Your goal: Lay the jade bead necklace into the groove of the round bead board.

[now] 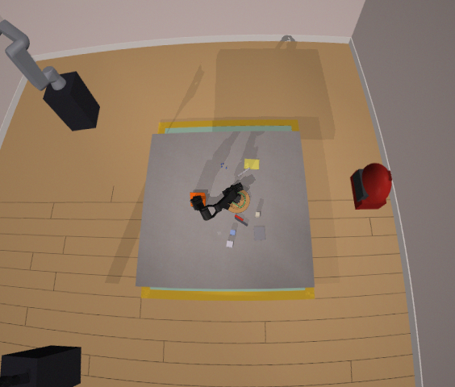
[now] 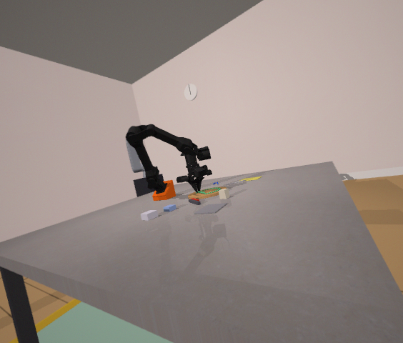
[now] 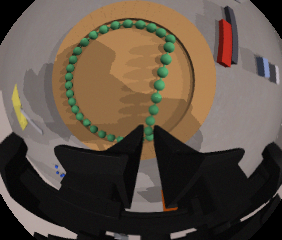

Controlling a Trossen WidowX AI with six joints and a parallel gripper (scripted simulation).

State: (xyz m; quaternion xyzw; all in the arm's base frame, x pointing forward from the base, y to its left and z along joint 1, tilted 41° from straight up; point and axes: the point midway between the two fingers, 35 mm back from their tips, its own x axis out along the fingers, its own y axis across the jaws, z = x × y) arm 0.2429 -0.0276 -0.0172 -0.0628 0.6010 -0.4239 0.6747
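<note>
Now: the round wooden bead board 5 cm ahead of my gripper tip and 1 cm below it. The rest, counted from my gripper tip: beige cube: 20 cm ahead, 13 cm to the right; then red-handled tool: 6 cm ahead, 15 cm to the right, 1 cm below; then blue block: 25 cm to the right, 1 cm below.
</note>
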